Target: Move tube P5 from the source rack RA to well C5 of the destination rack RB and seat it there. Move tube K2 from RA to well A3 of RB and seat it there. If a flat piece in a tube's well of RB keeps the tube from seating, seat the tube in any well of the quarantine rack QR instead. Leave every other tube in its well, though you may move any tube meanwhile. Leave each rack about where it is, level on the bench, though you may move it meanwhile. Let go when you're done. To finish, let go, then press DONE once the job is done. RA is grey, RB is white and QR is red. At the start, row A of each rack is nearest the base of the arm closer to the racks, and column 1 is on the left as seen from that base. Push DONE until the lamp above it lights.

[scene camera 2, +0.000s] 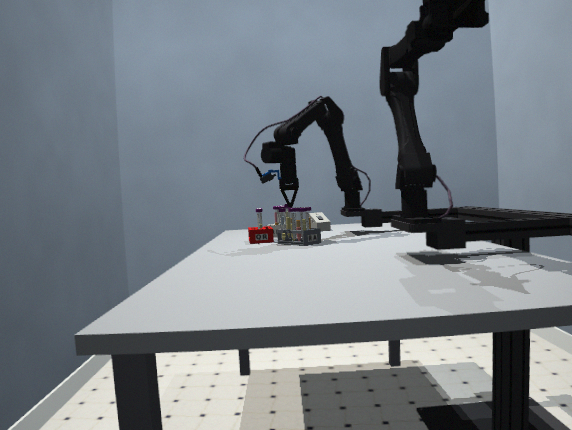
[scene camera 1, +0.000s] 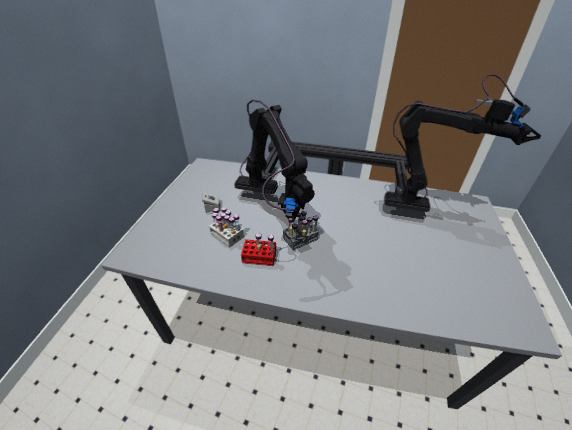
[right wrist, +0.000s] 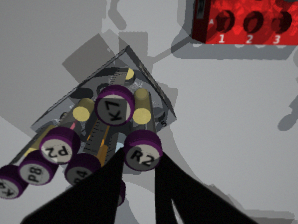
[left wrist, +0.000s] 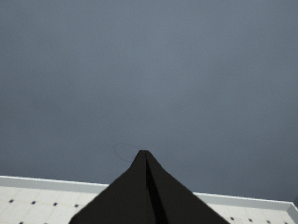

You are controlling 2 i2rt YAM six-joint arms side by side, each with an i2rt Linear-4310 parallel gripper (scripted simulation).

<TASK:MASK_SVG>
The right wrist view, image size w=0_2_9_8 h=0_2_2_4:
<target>right gripper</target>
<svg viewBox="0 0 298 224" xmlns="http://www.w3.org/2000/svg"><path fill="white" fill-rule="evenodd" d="M163 152L160 163L155 168L156 224L178 224L172 201L183 224L258 224L185 173ZM123 147L119 148L103 167L27 215L20 224L114 224L125 158Z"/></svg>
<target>grey rack RA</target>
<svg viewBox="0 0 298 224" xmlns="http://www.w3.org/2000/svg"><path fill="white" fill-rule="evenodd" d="M132 119L122 126L110 126L104 145L109 146L110 138L115 133L123 133L128 136L131 133ZM95 111L92 112L80 135L81 147L77 154L80 153L97 119ZM177 118L168 97L128 45L51 106L31 126L31 129L38 133L47 125L56 126L64 113L69 112L82 98L89 98L95 102L99 93L109 85L116 70L124 67L129 67L134 71L132 94L134 95L134 92L140 88L147 89L151 93L154 117L164 111L162 116L155 118L157 132L176 121Z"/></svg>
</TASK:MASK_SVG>
